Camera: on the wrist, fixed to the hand. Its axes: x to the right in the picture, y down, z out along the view.
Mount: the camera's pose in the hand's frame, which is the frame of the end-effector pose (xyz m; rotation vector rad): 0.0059 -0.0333 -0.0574 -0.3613 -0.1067 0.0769
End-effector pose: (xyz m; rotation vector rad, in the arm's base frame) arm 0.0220 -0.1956 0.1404 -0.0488 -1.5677 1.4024
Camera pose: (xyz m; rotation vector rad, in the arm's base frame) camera 0.0754 -0.1612 0.1604 -0.2570 -1.9106 1.1795
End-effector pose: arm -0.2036 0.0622 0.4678 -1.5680 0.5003 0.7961
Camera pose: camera -0.1641 0.0121 0.4871 -1.8329 0.3530 1.0677
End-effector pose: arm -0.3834 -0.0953 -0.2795 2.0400 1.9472 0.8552
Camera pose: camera -0.4421 -0.0999 -0.2483 1.9109 1.5363 1.0077
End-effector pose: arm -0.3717 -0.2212 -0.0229 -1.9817 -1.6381 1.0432
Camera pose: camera -0.3521 -0.1970 0.0360 -2.2648 -1.9346 0.9465
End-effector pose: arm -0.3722 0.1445 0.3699 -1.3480 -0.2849 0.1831
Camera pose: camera -0.3501 0.0856 0.3918 -1.7116 -0.3683 0.2780
